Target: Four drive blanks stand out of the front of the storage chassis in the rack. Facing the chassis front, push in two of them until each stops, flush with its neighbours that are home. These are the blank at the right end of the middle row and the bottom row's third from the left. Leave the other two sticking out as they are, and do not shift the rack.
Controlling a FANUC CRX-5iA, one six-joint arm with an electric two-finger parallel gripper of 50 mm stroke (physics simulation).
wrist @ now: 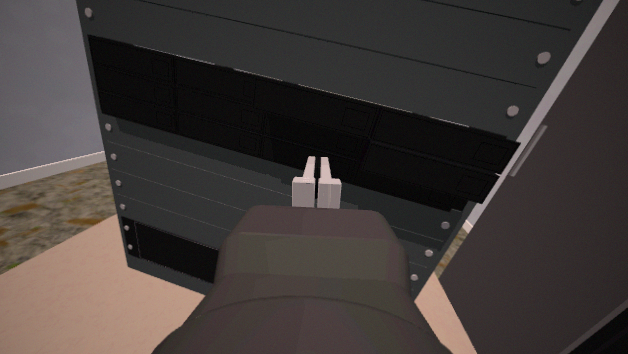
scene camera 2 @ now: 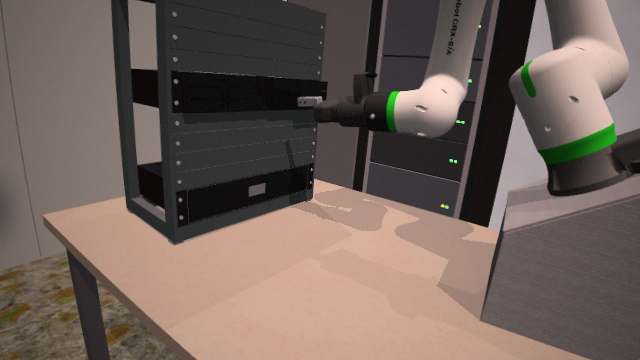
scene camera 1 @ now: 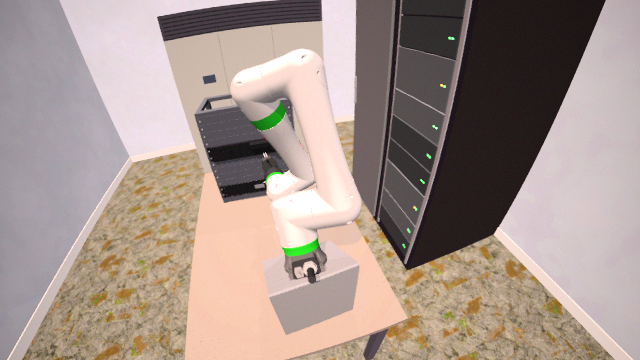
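The black storage chassis sits in the grey rack. In the wrist view the blank at the right end of the middle row stands out of the front. The top row's right-end blank and third blank also stand out. The bottom row's third blank is dark and looks flush with its neighbours; the fingers partly cover it. My gripper is shut and empty, its tips in front of that blank with a gap.
The rack stands on the wooden table. A lower black unit with a light label is in its bottom. A tall server cabinet stands to the right. The arm rises from a grey box.
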